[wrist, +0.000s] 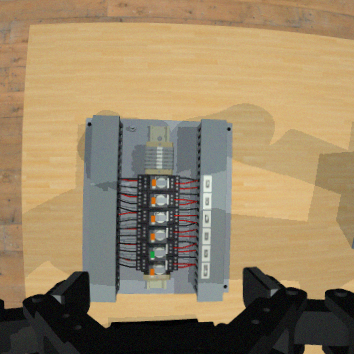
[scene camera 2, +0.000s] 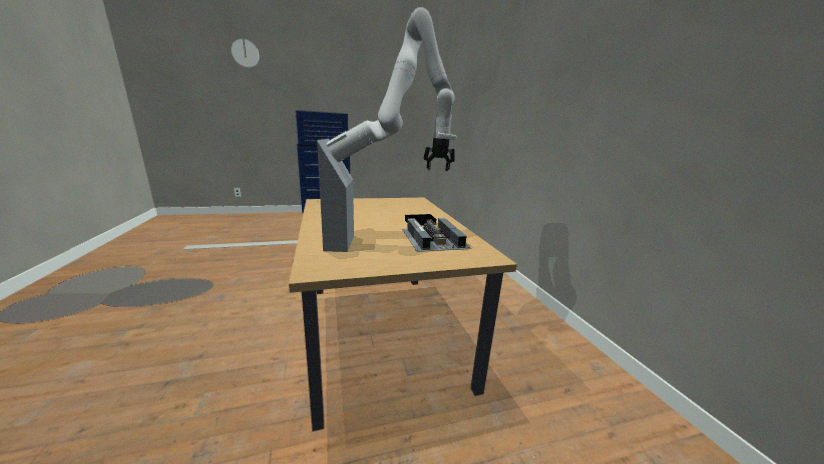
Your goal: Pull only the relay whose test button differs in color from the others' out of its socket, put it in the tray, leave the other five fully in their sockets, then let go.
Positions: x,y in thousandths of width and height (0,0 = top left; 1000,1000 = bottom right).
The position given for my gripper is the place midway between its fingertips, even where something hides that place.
I see my gripper (wrist: 470,809) and a grey mounting plate (wrist: 516,377).
